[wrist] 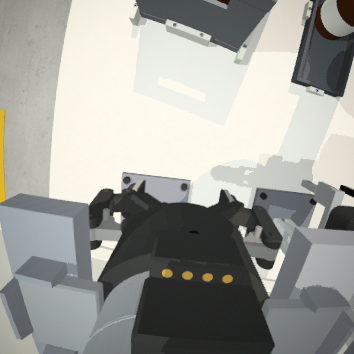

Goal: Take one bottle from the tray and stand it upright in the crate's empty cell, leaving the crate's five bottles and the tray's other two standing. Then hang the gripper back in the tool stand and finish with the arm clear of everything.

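Frame: origin at the arm's base, x right, y ahead, z up, level; centimetres.
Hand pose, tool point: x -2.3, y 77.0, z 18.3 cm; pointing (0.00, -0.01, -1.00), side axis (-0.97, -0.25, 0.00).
Each offset is from my tool point to the centre of the thing. "spot": to the spot under its first point.
My gripper (182, 196), black with gold contacts on its coupling, fills the lower middle of the wrist view. Its fingers are spread apart with no bottle between them. It sits between the light grey uprights of the tool stand (40, 232), one on each side; whether it rests on them is hidden. The dark grey crate {spot: dx +3.0, dy -22.8, dz -31.5 cm} (215, 31) is cut off at the top edge, and a bit of brown shows inside it. The narrow dark tray {spot: dx -18.1, dy -27.1, dz -35.5 cm} (320, 67) is at the top right. A brown bottle {spot: dx -14.7, dy -33.1, dz -30.0 cm} (336, 19) with a white label shows at the tray; its base is hidden. The crate's cells are out of view.
Bolted grey plates (170, 189) (300, 196) lie beyond the gripper on the pale table. A black rounded part {spot: dx -13.5, dy -5.0, dz -11.2 cm} (342, 218) with a grey bracket beside it is at the right edge, close to the right upright. Concrete floor (30, 65) and a yellow stripe (2, 155) show at the left.
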